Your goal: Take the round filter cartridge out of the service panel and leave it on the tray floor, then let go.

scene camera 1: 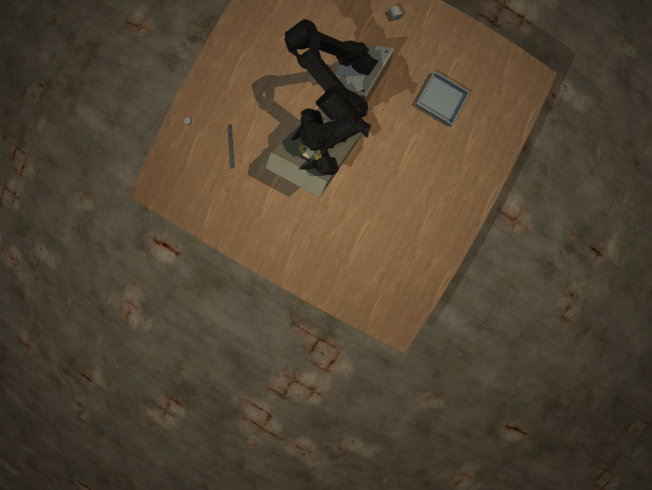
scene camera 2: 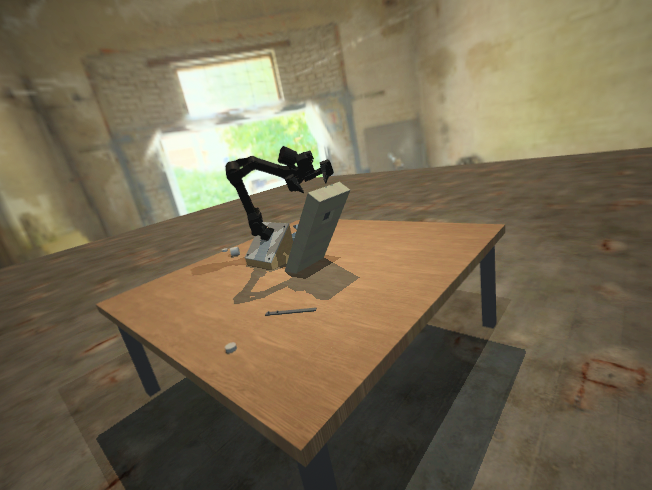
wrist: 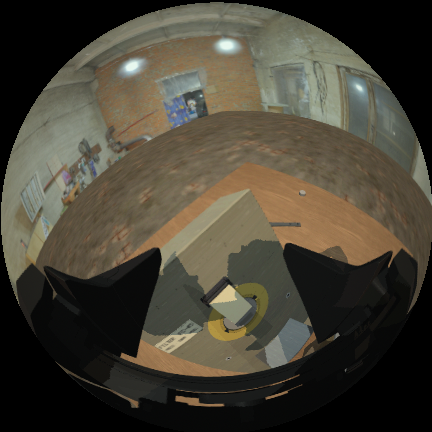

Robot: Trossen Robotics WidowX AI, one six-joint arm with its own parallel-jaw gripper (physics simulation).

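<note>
The service panel [scene camera 1: 297, 172] [scene camera 2: 316, 234] [wrist: 212, 250] is a grey-green slab that leans on the table. The filter cartridge [scene camera 1: 309, 153] [wrist: 231, 304] sits in the panel's face inside a yellow ring [wrist: 260, 295]; its pale, block-like grip with a dark end stands out. In scene camera 2 the cartridge is hidden behind the panel. My gripper [scene camera 1: 299, 151] [scene camera 2: 314, 186] [wrist: 223, 253] is open and empty. Its fingers are spread wide on either side of the cartridge, apart from it, in front of the panel's face. The shallow tray [scene camera 1: 441, 100] lies on the table, right of the panel in scene camera 1, with its floor bare.
A dark bar [scene camera 1: 230, 146] [scene camera 2: 290, 311] [wrist: 285, 224] and a small white disc [scene camera 1: 187, 120] [scene camera 2: 230, 347] [wrist: 302, 193] lie on the table. A grey cylinder [scene camera 1: 394, 13] [scene camera 2: 234, 251] is beyond the arm's sloped base block [scene camera 1: 382, 57] [scene camera 2: 263, 250]. A printed label [wrist: 179, 336] is on the panel's face.
</note>
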